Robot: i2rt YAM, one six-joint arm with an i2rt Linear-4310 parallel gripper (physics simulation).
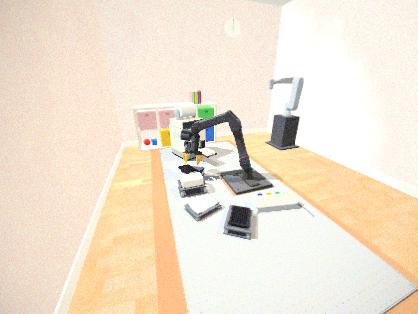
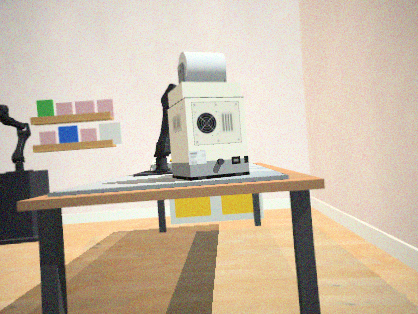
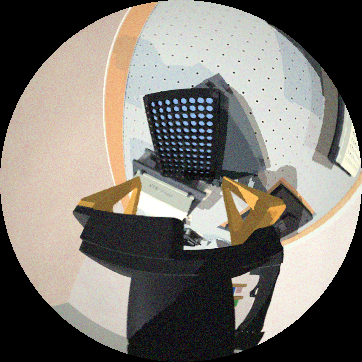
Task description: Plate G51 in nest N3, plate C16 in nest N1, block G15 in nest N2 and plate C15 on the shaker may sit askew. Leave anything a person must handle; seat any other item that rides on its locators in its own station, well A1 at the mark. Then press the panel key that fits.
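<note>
My gripper (image 1: 192,162) (image 3: 181,180) is open and empty, its amber fingers above the farthest small station. A black plate with blue wells (image 1: 187,169) (image 3: 185,132) sits askew there, shifted off the dark station (image 3: 241,142) and partly overhanging it. Nearer the front, a tall white block (image 1: 191,179) (image 3: 165,194) rests on a dark nest. A low white plate (image 1: 202,204) lies on another nest, and a black plate (image 1: 240,216) on the nearest one. A pale plate (image 1: 208,152) (image 3: 352,142) is beside the machine. Labels and the A1 marks are unreadable.
The key panel (image 1: 277,201) has blue, yellow and green keys. The cream machine (image 1: 175,136) (image 2: 217,122) stands at the table's far end. The arm's dark base plate (image 1: 235,184) is right of the nests. A second arm (image 1: 295,95) stands off the table.
</note>
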